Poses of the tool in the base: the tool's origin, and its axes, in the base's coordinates. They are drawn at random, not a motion.
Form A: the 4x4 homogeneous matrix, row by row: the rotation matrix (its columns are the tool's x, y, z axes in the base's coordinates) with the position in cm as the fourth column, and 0 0 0 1 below. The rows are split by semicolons.
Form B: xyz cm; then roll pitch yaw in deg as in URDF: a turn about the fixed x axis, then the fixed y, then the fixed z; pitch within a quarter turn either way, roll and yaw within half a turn. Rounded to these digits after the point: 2 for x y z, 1 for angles.
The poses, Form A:
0.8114 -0.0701 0.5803 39.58; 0.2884 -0.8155 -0.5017 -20.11; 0.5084 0.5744 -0.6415 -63.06; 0 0 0 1
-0.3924 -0.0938 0.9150 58.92; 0.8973 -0.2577 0.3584 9.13; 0.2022 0.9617 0.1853 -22.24; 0 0 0 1
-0.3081 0.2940 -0.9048 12.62; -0.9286 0.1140 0.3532 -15.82; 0.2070 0.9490 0.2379 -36.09; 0 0 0 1
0.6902 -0.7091 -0.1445 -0.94; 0.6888 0.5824 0.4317 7.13; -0.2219 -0.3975 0.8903 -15.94; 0 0 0 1
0.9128 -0.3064 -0.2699 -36.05; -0.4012 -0.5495 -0.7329 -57.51; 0.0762 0.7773 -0.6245 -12.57; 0 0 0 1
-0.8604 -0.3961 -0.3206 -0.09; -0.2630 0.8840 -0.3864 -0.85; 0.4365 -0.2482 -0.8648 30.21; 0 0 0 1
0.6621 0.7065 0.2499 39.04; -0.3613 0.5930 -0.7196 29.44; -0.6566 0.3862 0.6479 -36.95; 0 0 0 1
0.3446 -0.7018 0.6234 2.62; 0.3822 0.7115 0.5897 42.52; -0.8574 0.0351 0.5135 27.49; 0 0 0 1
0.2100 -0.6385 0.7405 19.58; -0.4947 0.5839 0.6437 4.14; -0.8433 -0.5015 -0.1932 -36.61; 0 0 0 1
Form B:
39.58 -20.11 -63.06 138.2 -30.6 19.6
58.92 9.13 -22.24 79.1 -11.7 113.6
12.62 -15.82 -36.09 75.9 -11.9 -108.4
-0.94 7.13 -15.94 -24.1 12.8 44.9
-36.05 -57.51 -12.57 128.8 -4.4 -23.7
-0.09 -0.85 30.21 -164.0 -25.9 -163.0
39.04 29.44 -36.95 30.8 41.0 -28.6
2.62 42.52 27.49 3.9 59.0 48.0
19.58 4.14 -36.61 -111.1 57.5 -67.0

